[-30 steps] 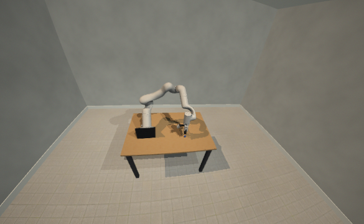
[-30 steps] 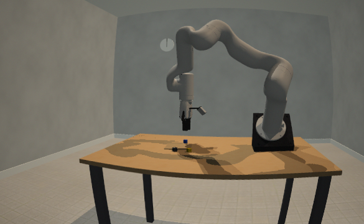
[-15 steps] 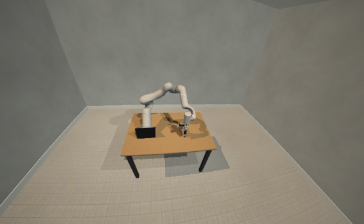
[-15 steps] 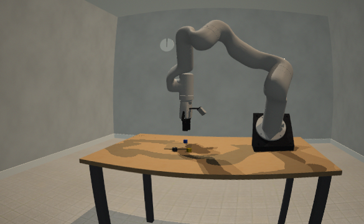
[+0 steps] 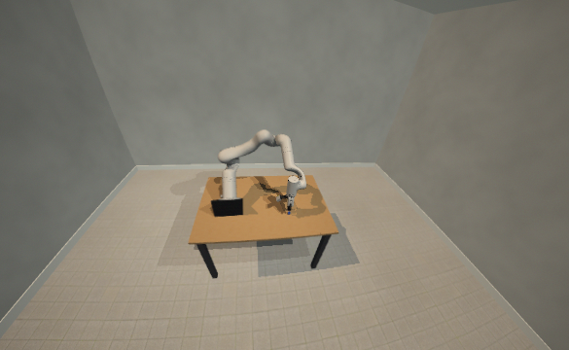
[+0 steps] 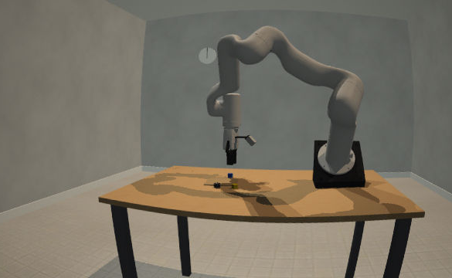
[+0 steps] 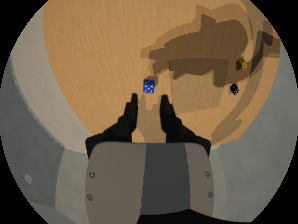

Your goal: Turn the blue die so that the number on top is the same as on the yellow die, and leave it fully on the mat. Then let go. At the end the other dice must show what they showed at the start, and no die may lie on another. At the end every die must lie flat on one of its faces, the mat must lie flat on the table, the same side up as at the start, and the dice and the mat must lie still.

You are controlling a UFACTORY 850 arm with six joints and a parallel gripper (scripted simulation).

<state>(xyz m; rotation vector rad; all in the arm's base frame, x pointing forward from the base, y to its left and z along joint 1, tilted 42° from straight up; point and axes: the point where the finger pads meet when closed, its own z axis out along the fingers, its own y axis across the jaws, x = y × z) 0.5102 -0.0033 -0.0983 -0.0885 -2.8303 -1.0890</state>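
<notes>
The blue die lies 10 mm ahead of my hand and 80 mm below it. Also, from my hand: yellow die 70 mm behind, 220 mm to the left, 80 mm below; then black die 220 mm to the left, 80 mm below; then tan mat 10 mm ahead, 120 mm to the left, 80 mm below.
</notes>
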